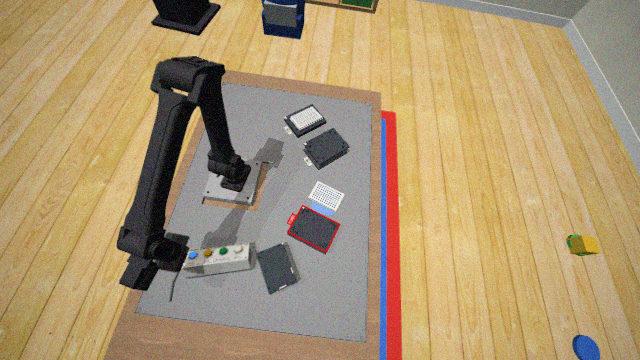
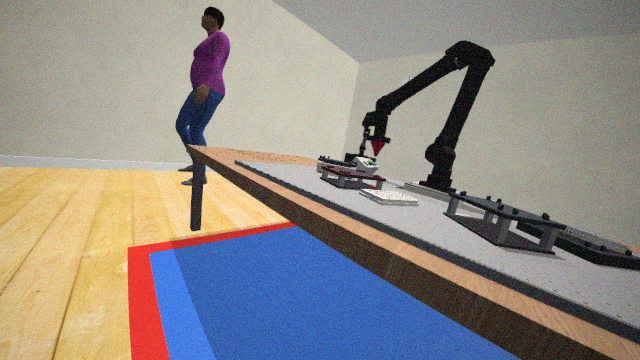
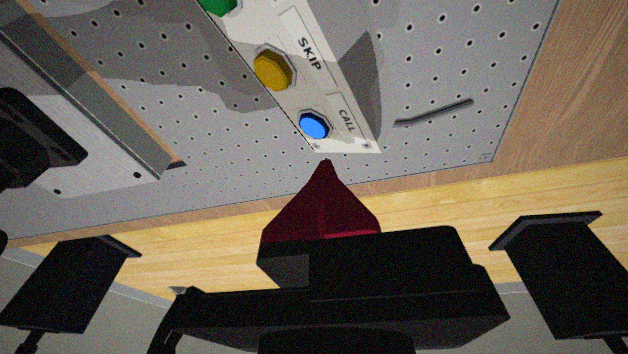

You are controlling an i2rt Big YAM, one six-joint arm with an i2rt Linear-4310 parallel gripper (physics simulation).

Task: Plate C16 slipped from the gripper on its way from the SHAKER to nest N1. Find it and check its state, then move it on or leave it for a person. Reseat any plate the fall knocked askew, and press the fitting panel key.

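Pixels of known places: gripper, fingertip midpoint: (image 1: 184, 255) (image 2: 375, 156) (image 3: 327, 166); arm's base, origin of the base link: (image 1: 236, 177) (image 2: 436, 188) (image 3: 15, 131).
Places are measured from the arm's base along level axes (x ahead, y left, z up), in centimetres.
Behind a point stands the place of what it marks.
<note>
The white well plate C16 (image 1: 326, 196) @[y 2.4, x 37.5, z -1.1 cm] (image 2: 388, 196) @[y 4.0, x 40.0, z -1.1 cm] lies flat on the grey table top (image 1: 331, 291) @[y -31.7, x 47.7, z -2.5 cm], beside the red-framed nest (image 1: 306, 242) @[y -18.1, x 34.6, z 1.5 cm]. A light-blue patch (image 1: 323, 207) @[y -2.1, x 37.4, z -2.4 cm] shows at its near edge. Another white plate (image 1: 305, 118) @[y 36.1, x 19.0, z 1.7 cm] sits in a black nest at the back. My gripper (image 3: 327, 166) @[y -33.8, x -2.1, z 7.6 cm] (image 2: 378, 150) @[y -33.8, x -2.1, z 7.6 cm] is shut, with a red pointed tip. It hangs above the table just off the end of the key panel (image 1: 219, 263) @[y -33.0, x 8.9, z 5.7 cm] (image 3: 289, 101) @[y -31.3, x 0.7, z 3.2 cm] (image 2: 366, 164) @[y -26.1, x 13.2, z 3.4 cm], closest to the blue CALL key (image 3: 312, 126) @[y -32.8, x -1.0, z 4.3 cm] (image 1: 193, 255) @[y -32.9, x -0.9, z 4.3 cm]. The yellow SKIP key (image 3: 272, 70) @[y -31.0, x 3.7, z 4.7 cm] is one further along.
An empty black nest (image 1: 326, 147) @[y 22.8, x 32.1, z 2.9 cm] and a dark flat device (image 1: 277, 267) @[y -29.2, x 27.3, z 3.0 cm] stand on the table. A thin dark bar (image 3: 433, 112) @[y -45.0, x -5.2, z -2.2 cm] lies near the panel. A person (image 2: 206, 89) walks by the table's far corner. A red-and-blue floor zone (image 1: 389, 223) borders the table.
</note>
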